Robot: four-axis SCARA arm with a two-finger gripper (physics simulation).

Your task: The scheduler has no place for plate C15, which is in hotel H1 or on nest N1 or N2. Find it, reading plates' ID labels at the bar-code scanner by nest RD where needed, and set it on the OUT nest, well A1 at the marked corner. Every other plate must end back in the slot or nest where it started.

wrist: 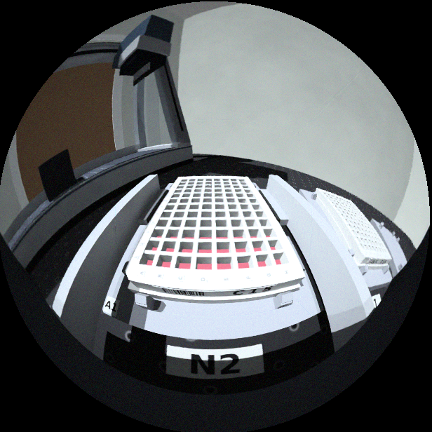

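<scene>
Plate C15 [215, 220], a white well plate with reddish well bottoms, lies level at nest N2 [215, 320]. Its front label shows a bar code and "C15". The nest's "A1" mark is at its front left corner. My gripper [213, 181] is shut on plate C15, one finger along each long side, with the pads against the plate's edges. Another white plate [352, 227] stands on a nest to the right, beyond the right finger. Its label is too small to read, and the nest's name tag is mostly hidden by the finger.
A blue and grey box-shaped device [145, 45] is mounted on a post at the upper left. A grey rail or wall [135, 162] runs behind the nest on the left, with a dark upright panel [57, 175] near it. A brown surface [70, 110] lies beyond.
</scene>
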